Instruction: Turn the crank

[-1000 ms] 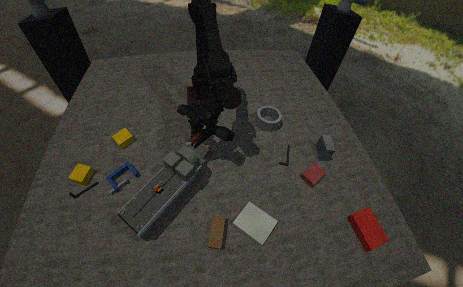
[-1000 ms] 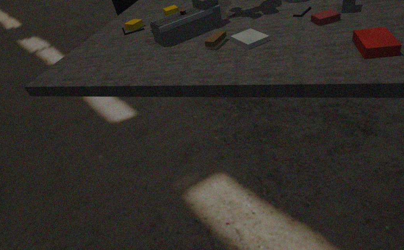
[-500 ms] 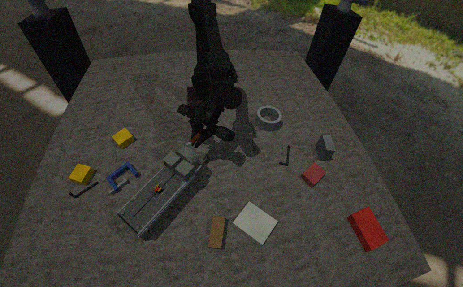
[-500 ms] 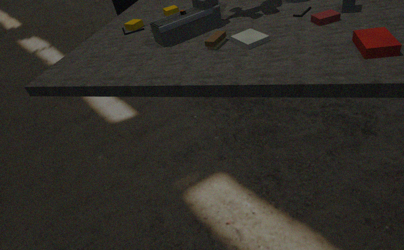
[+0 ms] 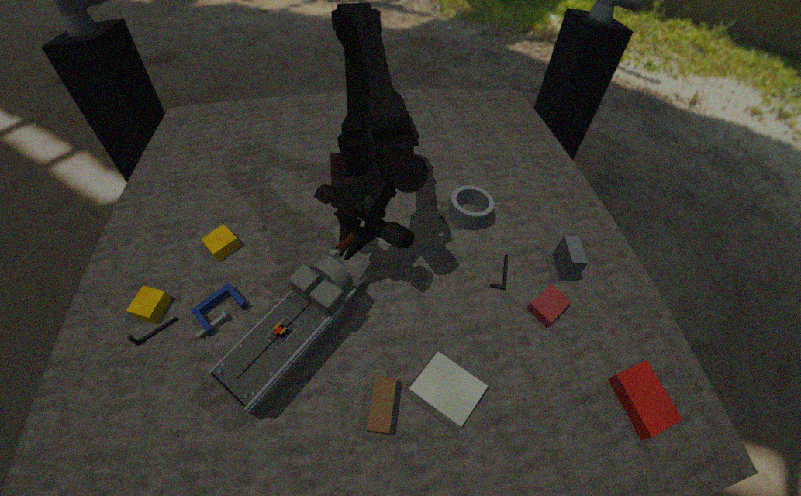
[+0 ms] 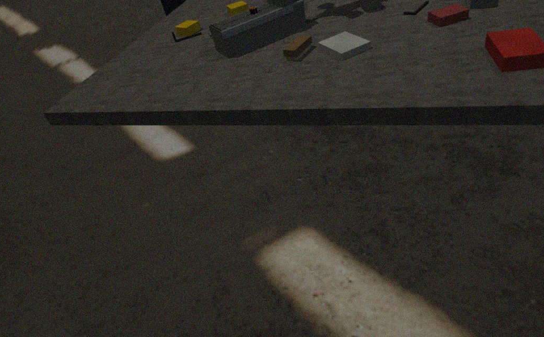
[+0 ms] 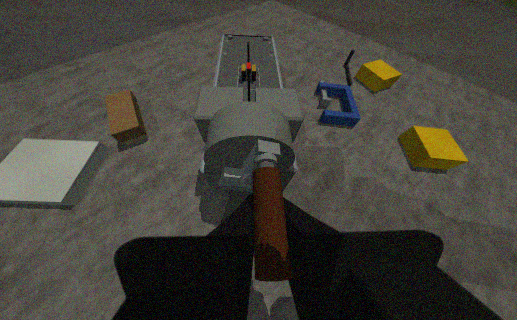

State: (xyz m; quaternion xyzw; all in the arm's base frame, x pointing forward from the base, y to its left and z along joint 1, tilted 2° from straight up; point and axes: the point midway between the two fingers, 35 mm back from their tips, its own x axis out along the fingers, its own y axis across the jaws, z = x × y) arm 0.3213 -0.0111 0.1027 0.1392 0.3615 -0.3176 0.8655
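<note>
Right now the brown crank handle is 1 cm behind my gripper tip, 1 cm to the left of it and 3 cm above it. From my gripper tip the other things lie so: white plate 22 cm ahead, 17 cm to the left, 8 cm below; then red pointer 14 cm ahead, 10 cm to the right, 1 cm below; then brown block 24 cm ahead, 6 cm to the left, 8 cm below.
</note>
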